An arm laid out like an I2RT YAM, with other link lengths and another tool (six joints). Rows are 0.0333 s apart.
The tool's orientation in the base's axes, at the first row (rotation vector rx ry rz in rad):
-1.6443, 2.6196, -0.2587
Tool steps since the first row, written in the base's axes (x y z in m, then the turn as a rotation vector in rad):
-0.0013, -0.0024, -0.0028, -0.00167, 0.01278, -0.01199
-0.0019, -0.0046, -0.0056, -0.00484, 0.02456, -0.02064
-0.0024, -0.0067, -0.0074, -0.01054, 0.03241, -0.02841
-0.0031, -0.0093, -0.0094, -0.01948, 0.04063, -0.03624
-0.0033, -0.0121, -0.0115, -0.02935, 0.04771, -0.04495
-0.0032, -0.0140, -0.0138, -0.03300, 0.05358, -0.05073
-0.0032, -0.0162, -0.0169, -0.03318, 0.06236, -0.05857
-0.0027, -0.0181, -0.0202, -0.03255, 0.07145, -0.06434
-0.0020, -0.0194, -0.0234, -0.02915, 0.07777, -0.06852
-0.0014, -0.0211, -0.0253, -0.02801, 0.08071, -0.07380
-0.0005, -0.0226, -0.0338, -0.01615, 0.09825, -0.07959
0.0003, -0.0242, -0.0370, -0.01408, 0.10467, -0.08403
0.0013, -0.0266, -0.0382, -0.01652, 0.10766, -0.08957
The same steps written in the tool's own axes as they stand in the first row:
0.0026, 0.0006, 0.0029, -0.01141, 0.00885, 0.01007
0.0046, 0.0006, 0.0058, -0.02108, 0.01807, 0.01679
0.0066, 0.0005, 0.0078, -0.02606, 0.02773, 0.02282
0.0092, 0.0003, 0.0100, -0.02996, 0.04044, 0.02847
0.0117, -0.0004, 0.0124, -0.03247, 0.05365, 0.03501
0.0132, -0.0009, 0.0149, -0.03647, 0.06032, 0.03956
0.0150, -0.0013, 0.0182, -0.04471, 0.06547, 0.04620
0.0163, -0.0020, 0.0218, -0.05346, 0.06970, 0.05087
0.0170, -0.0027, 0.0252, -0.06086, 0.07003, 0.05464
0.0181, -0.0037, 0.0273, -0.06429, 0.07111, 0.05962
0.0186, -0.0037, 0.0360, -0.08555, 0.06893, 0.06464
0.0195, -0.0046, 0.0394, -0.09247, 0.07053, 0.06849
0.0211, -0.0063, 0.0410, -0.09439, 0.07486, 0.07329

